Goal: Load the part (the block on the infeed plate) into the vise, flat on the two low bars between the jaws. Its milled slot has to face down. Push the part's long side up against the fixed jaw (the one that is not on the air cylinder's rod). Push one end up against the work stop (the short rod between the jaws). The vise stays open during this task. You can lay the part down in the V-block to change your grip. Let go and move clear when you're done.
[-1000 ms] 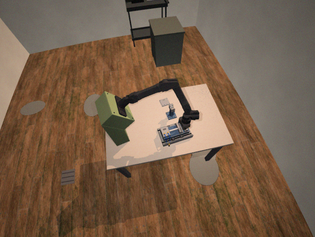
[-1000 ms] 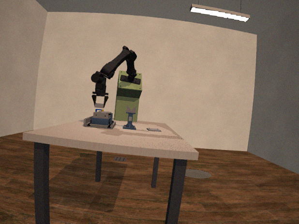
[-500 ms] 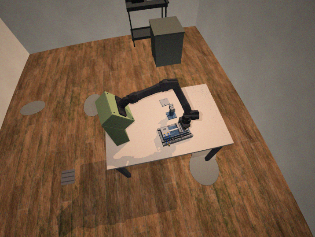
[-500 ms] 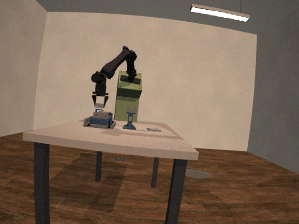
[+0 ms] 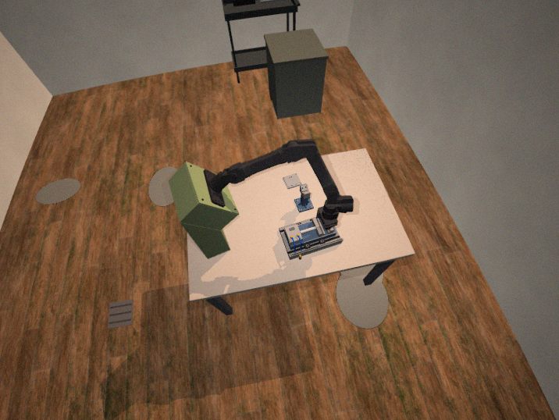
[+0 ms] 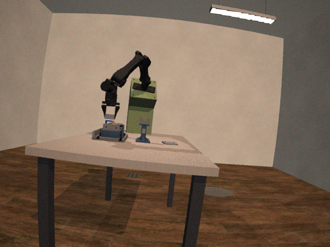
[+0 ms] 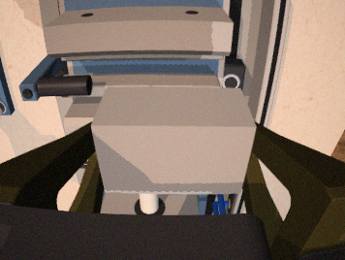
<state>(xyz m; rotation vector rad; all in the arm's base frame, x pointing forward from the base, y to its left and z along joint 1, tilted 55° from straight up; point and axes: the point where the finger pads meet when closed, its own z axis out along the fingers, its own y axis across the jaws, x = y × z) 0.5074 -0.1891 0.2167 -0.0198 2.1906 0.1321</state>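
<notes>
The part lies 1 cm below my hand. The rest, counted from my hand: moving jaw: 3 cm behind, 2 cm to the left, 6 cm below; dark work stop rod: 1 cm behind, 7 cm to the left, 5 cm below; grey jaw: 3 cm ahead, 2 cm to the left, 6 cm below.
</notes>
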